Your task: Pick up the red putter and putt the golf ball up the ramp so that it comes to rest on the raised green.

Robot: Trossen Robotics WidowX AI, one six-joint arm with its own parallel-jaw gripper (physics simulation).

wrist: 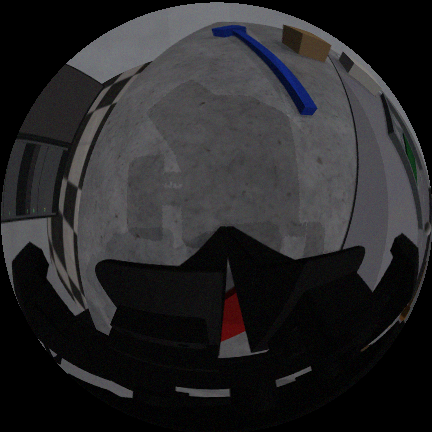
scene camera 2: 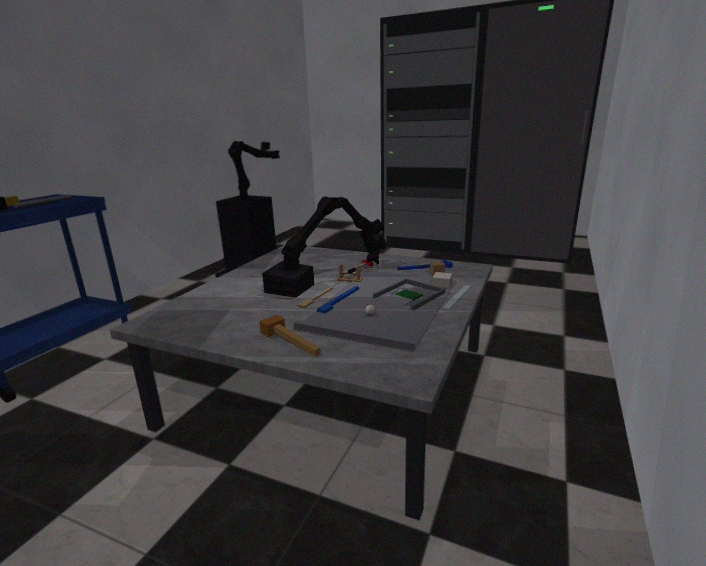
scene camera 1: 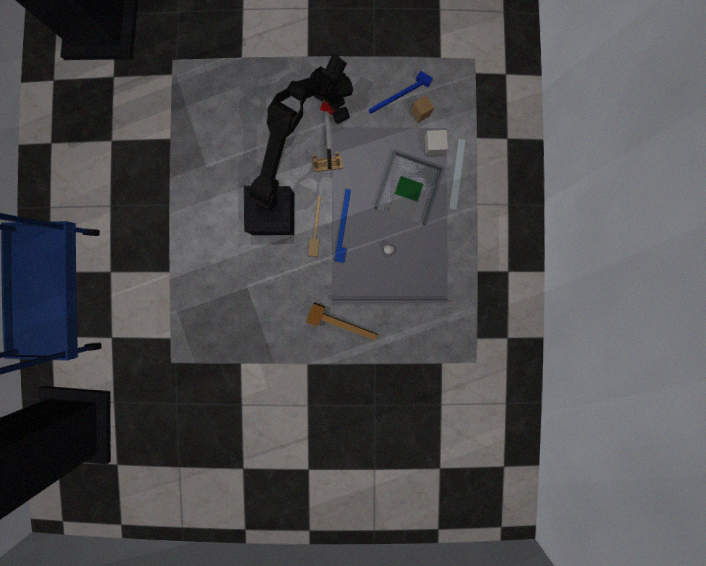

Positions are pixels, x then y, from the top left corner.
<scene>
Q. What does the wooden mallet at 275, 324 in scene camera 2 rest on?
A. The table.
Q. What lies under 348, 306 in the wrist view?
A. My gripper.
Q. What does the blue putter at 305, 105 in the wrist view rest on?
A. The table.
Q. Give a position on a tan block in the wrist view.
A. At 301, 45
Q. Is my gripper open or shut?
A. Shut.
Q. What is my gripper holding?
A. Nothing.
</scene>
